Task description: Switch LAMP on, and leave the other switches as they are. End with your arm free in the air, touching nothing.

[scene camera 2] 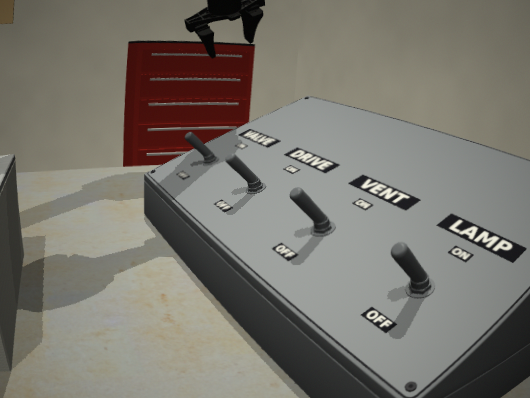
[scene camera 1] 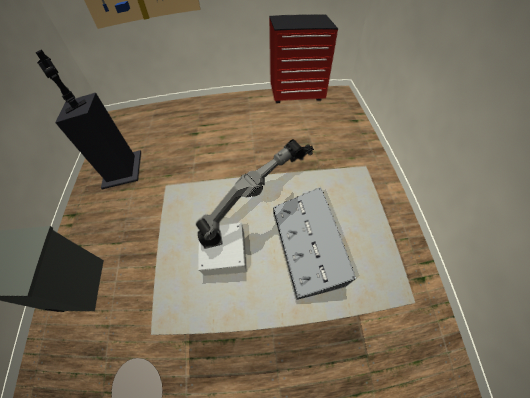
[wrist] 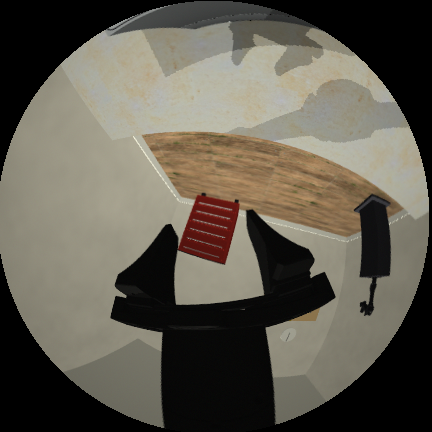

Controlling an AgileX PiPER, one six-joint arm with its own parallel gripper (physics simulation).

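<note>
The grey switch panel (scene camera 1: pixel 336 245) (scene camera 2: pixel 350 135) (wrist: pixel 215 14) carries four levers in a row. The LAMP lever (scene camera 1: pixel 304 279) (scene camera 2: pixel 410 265) is at the near end in scene camera 2 and leans to its OFF side. The VENT lever (scene camera 1: pixel 298 256) (scene camera 2: pixel 310 210), DRIVE lever (scene camera 1: pixel 291 233) (scene camera 2: pixel 243 171) and VALVE lever (scene camera 1: pixel 285 213) (scene camera 2: pixel 200 146) lean the same way, to OFF. My gripper (scene camera 1: pixel 311 149) (scene camera 2: pixel 232 49) (wrist: pixel 209 224) is open and empty, high in the air beyond the VALVE end, far from the LAMP lever and touching nothing.
My arm (scene camera 1: pixel 230 205) rises from a white base block (scene camera 1: pixel 225 260) left of the panel. Both stand on the pale mat (scene camera 1: pixel 175 300) (scene camera 2: pixel 150 340). A red drawer cabinet (scene camera 1: pixel 303 65) (scene camera 2: pixel 192 92) (wrist: pixel 210 230) and a black pedestal (scene camera 1: pixel 100 140) (wrist: pixel 375 245) stand farther off.
</note>
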